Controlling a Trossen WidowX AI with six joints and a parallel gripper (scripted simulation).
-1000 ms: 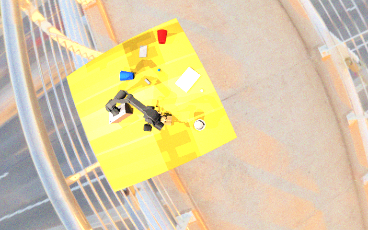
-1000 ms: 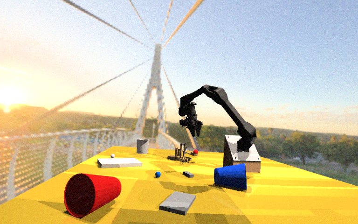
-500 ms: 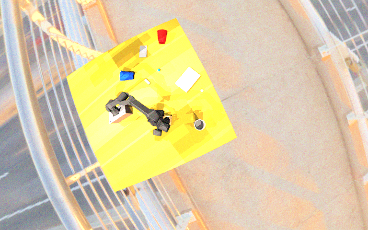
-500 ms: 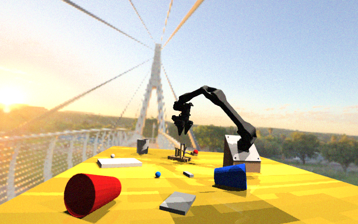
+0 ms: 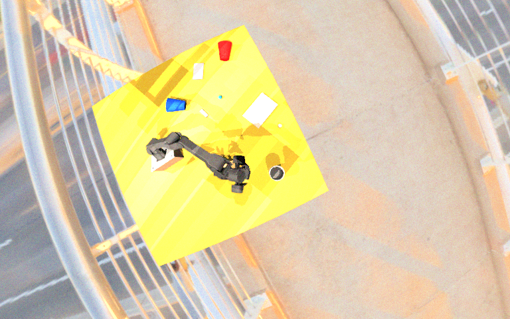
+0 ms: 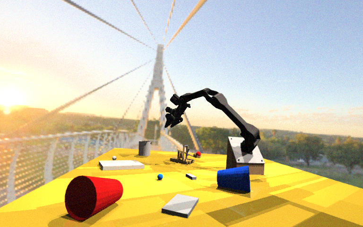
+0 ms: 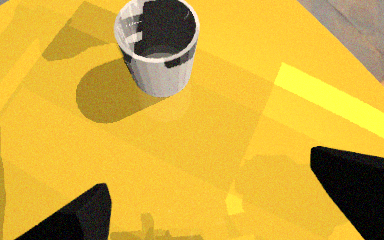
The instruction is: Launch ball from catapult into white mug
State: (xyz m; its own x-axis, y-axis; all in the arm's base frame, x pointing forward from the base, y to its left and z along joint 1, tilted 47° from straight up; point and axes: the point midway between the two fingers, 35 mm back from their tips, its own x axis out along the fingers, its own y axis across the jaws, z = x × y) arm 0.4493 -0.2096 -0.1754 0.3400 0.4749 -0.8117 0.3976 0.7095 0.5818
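The red ball is 21 cm behind my gripper tip, 15 cm below it and 14 cm to the left of it. From my gripper tip the other things lie so: white mug (18 cm below, 16 cm ahead, 6 cm to the right); then wooden catapult (16 cm below, 14 cm behind, 12 cm to the left); then small white ball (29 cm ahead, 21 cm to the left, 20 cm below).
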